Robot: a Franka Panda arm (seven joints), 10 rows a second.
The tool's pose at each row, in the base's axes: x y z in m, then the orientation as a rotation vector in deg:
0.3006 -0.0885 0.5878 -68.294 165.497 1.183
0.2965 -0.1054 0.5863 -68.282 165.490 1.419
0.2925 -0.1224 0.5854 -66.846 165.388 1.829
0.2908 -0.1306 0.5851 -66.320 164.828 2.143
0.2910 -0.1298 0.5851 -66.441 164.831 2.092
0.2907 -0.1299 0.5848 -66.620 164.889 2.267
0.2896 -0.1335 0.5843 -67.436 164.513 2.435
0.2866 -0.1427 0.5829 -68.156 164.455 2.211
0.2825 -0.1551 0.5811 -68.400 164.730 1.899
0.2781 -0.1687 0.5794 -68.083 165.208 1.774
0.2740 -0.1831 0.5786 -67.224 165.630 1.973
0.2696 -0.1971 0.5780 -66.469 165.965 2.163
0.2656 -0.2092 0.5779 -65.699 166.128 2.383
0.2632 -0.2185 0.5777 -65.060 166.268 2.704
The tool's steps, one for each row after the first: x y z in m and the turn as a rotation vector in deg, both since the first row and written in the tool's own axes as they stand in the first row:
0.0149 -0.0091 0.0011 -0.136 -0.066 0.007
0.0297 -0.0183 0.0017 -0.132 -0.756 0.832
0.0367 -0.0229 0.0018 -0.050 -1.494 1.008
0.0360 -0.0225 0.0018 -0.038 -1.438 0.937
0.0363 -0.0224 0.0021 -0.189 -1.366 0.845
0.0396 -0.0242 0.0025 -0.281 -1.442 0.268
0.0482 -0.0286 0.0037 -0.234 -1.183 -0.175
0.0599 -0.0345 0.0053 -0.178 -0.788 -0.251
0.0727 -0.0410 0.0067 -0.220 -0.462 0.055
0.0857 -0.0484 0.0072 -0.357 -0.450 0.669
0.0987 -0.0552 0.0075 -0.476 -0.470 1.199
0.1101 -0.0609 0.0073 -0.552 -0.646 1.697
0.1184 -0.0658 0.0073 -0.702 -0.818 2.112

